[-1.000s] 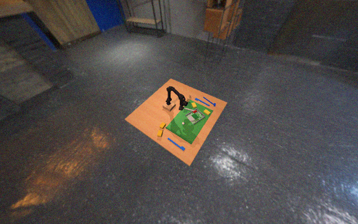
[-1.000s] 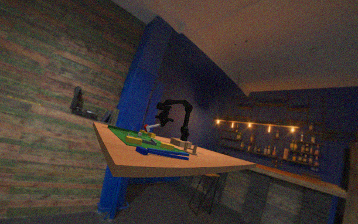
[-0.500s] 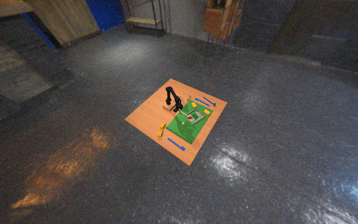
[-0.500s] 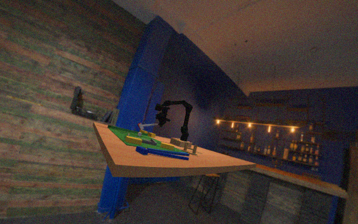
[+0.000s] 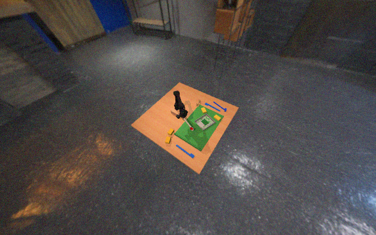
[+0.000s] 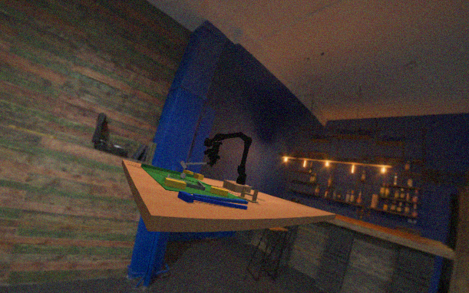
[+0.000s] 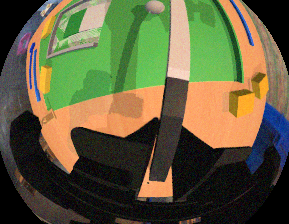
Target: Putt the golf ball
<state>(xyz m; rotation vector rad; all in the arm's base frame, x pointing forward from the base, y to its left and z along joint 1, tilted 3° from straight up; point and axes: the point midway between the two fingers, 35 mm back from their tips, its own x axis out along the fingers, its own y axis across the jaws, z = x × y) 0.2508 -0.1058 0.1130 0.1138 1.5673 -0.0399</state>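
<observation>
Right now my gripper tip is 11 cm short of the putter and 1 cm to the left of it. The rest, counted from my gripper tip: white golf ball (21 cm ahead, 12 cm below, 1 cm to the left); green mat (22 cm ahead, 17 cm to the left, 14 cm below); small wooden stand (47 cm to the left, 11 cm below, 10 cm behind).
</observation>
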